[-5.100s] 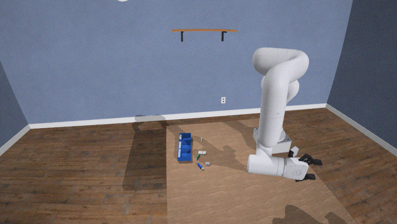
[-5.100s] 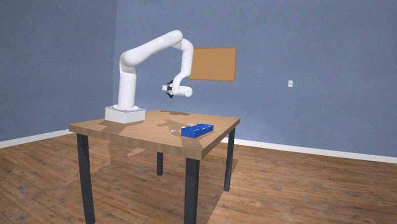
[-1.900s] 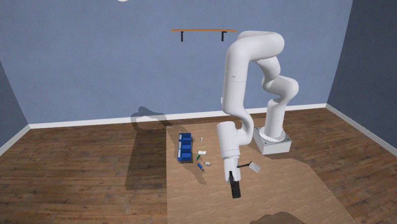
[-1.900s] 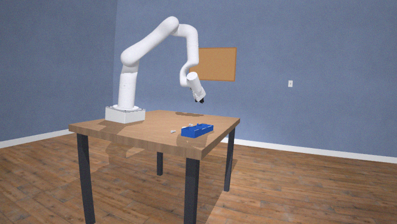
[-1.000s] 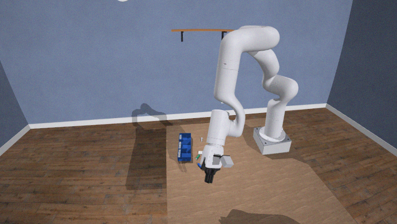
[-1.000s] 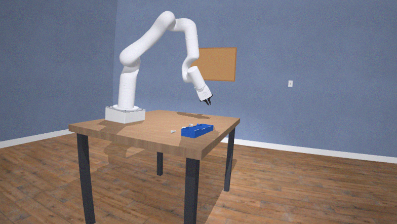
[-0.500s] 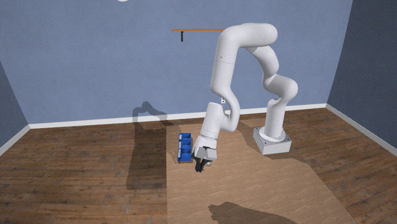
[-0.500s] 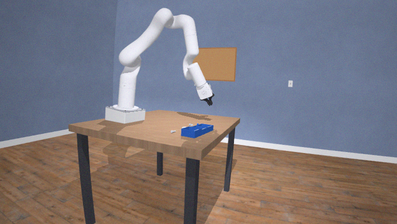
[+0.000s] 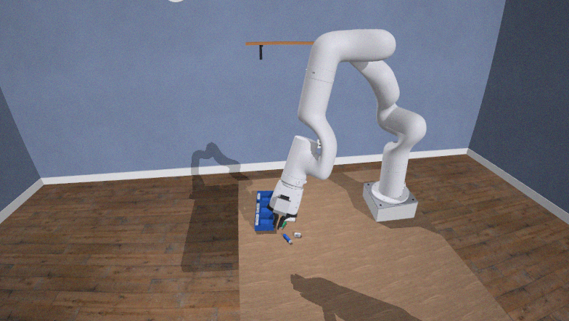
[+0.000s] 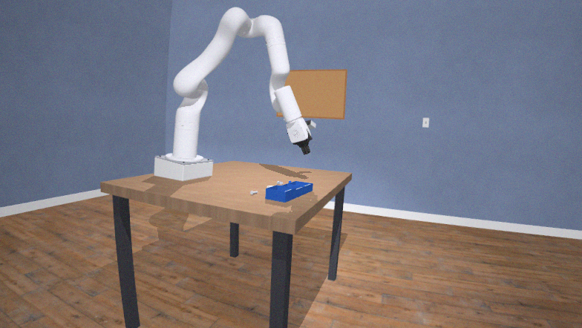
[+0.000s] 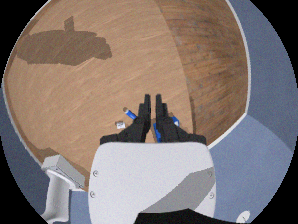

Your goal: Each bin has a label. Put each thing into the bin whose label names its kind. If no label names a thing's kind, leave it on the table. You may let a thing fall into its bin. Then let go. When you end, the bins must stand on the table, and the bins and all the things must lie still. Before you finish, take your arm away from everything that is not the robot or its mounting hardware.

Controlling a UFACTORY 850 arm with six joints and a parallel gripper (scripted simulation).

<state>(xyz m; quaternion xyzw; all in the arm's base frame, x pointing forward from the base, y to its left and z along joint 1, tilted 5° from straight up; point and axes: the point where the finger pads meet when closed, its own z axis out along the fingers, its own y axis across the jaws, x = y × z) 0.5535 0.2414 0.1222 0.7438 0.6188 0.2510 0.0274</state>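
Right now my hand is 260 mm to the left of the joined blue bins, 150 mm above it and 50 mm short of it. Round my hand: blue cylinder (160 mm below, 70 mm to the right, 40 mm behind); then white domino-like tile (200 mm to the right, 160 mm below, 70 mm behind); then green cylinder (160 mm to the right, 160 mm below, 30 mm behind).
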